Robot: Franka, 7 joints.
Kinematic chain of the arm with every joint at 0, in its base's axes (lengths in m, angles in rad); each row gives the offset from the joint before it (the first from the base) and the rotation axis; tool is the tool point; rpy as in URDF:
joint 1: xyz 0 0 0.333 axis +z
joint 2: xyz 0 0 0 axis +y
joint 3: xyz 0 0 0.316 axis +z
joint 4: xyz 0.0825 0 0 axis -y
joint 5: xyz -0.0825 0 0.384 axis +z
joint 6: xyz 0 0 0 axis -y
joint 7: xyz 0.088 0 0 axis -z
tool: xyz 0 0 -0.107 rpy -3.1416 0 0
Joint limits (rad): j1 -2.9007..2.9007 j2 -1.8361..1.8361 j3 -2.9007..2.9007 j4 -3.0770..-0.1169 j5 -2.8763..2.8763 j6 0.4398..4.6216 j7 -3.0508..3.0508
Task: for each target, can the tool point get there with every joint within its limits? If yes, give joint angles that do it. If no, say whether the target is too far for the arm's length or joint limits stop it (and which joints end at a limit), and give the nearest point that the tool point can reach.
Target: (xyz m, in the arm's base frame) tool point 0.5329 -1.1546 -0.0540
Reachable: no: too far | nearest point 0.3439 -0.7452 0.0832 | short by 0.471 m
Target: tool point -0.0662 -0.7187 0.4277
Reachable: yes | joints 2.2950 -0.9386 2.1031 -1.5792 0.9297 3.2699 -0.8940
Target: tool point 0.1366 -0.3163 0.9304
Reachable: yes | joints 0.3417 -0.9414 -0.5390 -1.6680 1.9237 2.7683 2.4485
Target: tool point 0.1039 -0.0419 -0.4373
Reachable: no: joint limits stop it (at a limit: joint 2) | nearest point 0.1291 -0.0521 -0.3409 | short by 0.100 m
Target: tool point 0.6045 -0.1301 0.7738
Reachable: yes | joints -0.2133 0.6658 -0.6806 -0.3866 -1.6009 3.8088 -0.2763
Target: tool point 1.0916 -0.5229 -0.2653
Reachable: no: too far | nearest point 0.6936 -0.3322 -0.0472 | short by 0.492 m
